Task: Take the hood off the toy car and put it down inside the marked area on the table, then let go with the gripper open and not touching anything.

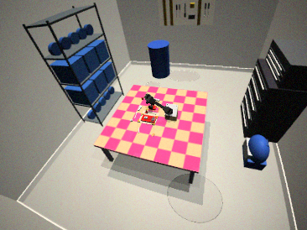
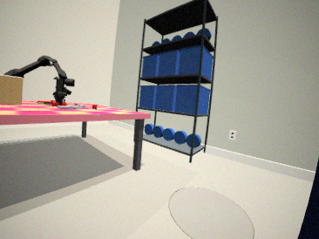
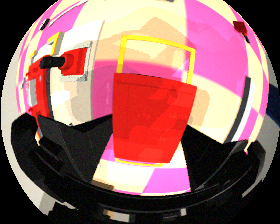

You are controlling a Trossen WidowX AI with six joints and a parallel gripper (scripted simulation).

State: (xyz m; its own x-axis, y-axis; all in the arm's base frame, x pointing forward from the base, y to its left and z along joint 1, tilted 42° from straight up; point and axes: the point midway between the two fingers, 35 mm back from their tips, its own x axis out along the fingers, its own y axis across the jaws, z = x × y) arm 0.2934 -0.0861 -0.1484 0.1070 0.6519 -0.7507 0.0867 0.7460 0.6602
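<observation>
The red hood is 10 mm above my gripper tip. From my gripper tip the other things lie so: white wheel 270 mm to the left, 250 mm ahead, 10 mm below.
</observation>
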